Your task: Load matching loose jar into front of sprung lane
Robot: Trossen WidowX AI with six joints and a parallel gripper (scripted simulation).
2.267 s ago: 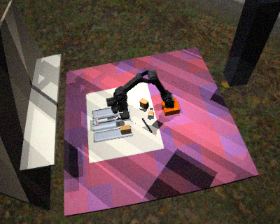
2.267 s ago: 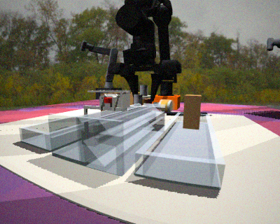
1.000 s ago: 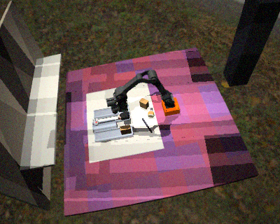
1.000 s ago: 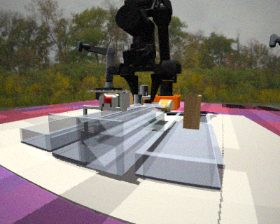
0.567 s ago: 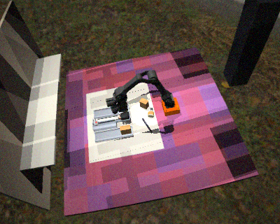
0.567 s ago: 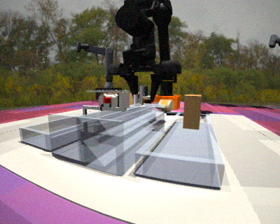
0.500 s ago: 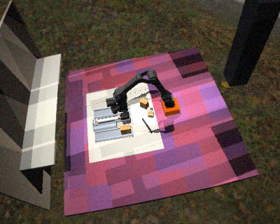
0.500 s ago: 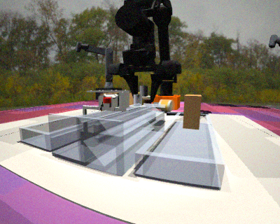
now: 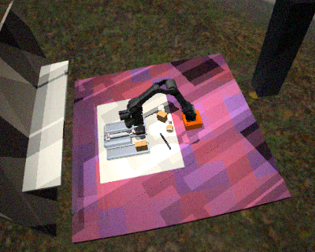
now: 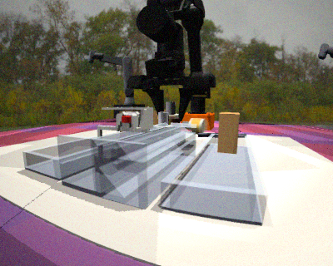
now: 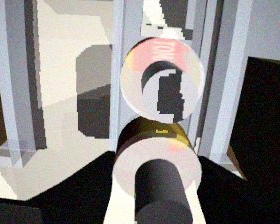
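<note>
My gripper tip is now 14 cm short of the lane rack, 3 cm to the right of it and 3 cm above it. Also, from my gripper tip: black stick 15 cm behind, 10 cm to the left, 5 cm below.
</note>
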